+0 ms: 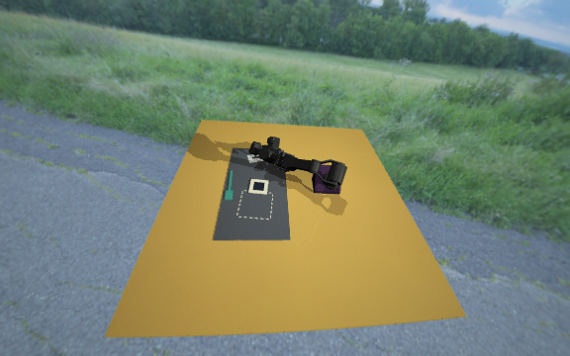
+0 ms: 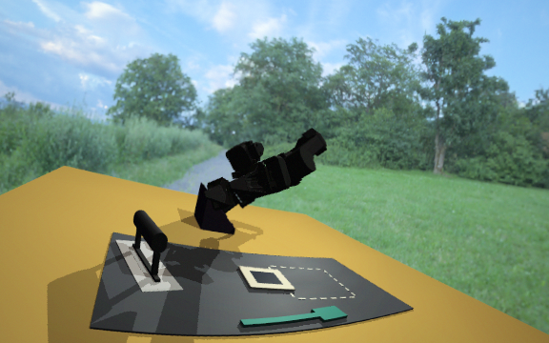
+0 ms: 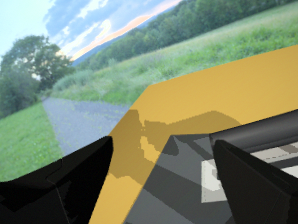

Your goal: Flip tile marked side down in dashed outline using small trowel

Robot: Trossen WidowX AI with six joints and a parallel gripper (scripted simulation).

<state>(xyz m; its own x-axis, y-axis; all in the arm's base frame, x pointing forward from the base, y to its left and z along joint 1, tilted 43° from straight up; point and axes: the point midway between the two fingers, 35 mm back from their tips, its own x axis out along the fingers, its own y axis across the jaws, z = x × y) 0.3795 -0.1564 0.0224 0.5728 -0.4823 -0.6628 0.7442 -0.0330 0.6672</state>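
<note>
The tile is 2 cm behind my gripper tip, 15 cm to the left of it and 17 cm below it. Round my gripper tip: dark mat 14 cm to the left, 20 cm below; then green trowel 14 cm ahead, 17 cm to the left, 17 cm below.
</note>
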